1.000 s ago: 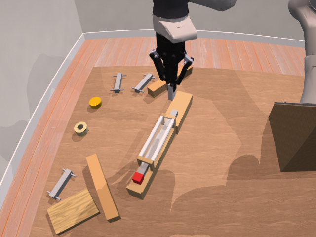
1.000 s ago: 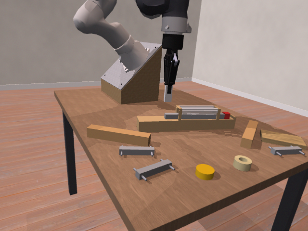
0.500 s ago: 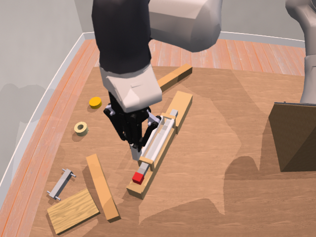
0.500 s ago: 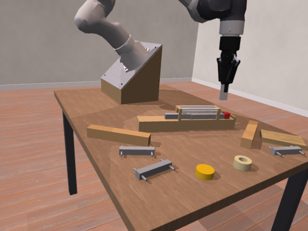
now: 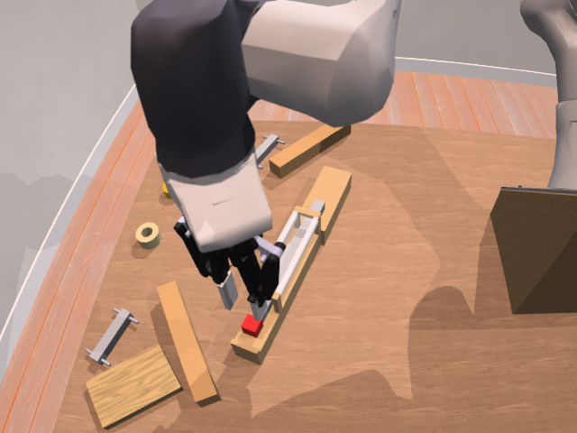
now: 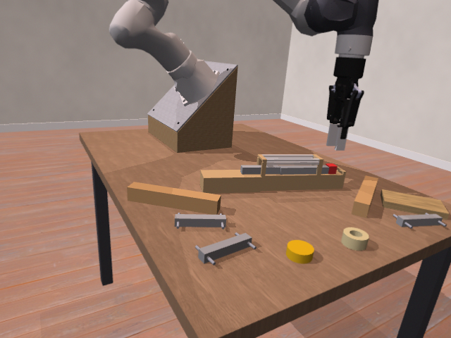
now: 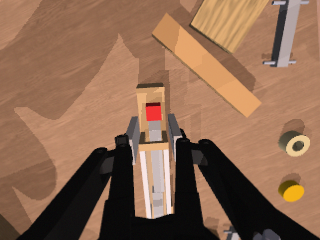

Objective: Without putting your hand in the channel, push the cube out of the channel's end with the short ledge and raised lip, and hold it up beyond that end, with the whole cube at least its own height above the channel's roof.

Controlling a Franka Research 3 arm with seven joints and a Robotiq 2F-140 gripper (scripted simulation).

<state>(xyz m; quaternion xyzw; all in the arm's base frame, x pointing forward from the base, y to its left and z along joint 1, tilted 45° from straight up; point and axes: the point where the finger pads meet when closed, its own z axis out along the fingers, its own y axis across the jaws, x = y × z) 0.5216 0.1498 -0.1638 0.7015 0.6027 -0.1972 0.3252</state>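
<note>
Now: hand 100 mm above the red cube. From my hand the other things lie so: wooden channel base 30 mm behind, 130 mm to the right, 100 mm below; wooden plate 180 mm ahead, 130 mm to the left, 140 mm below; grey rod 20 mm behind, 90 mm to the right, 100 mm below.
</note>
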